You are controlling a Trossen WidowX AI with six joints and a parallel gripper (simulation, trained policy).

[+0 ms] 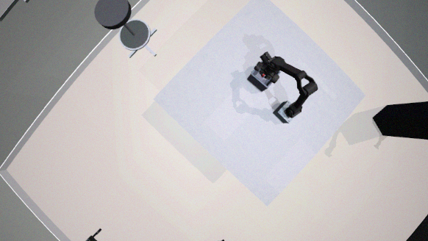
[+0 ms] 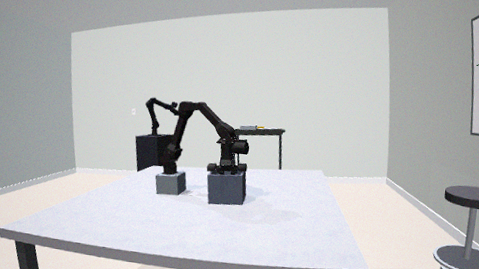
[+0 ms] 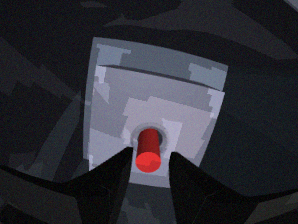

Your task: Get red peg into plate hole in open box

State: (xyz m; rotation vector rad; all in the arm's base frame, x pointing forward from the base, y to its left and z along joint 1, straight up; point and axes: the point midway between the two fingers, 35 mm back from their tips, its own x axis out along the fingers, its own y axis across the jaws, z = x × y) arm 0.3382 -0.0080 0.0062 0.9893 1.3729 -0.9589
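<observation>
Right now my gripper tip is 2 cm above the red peg.
</observation>
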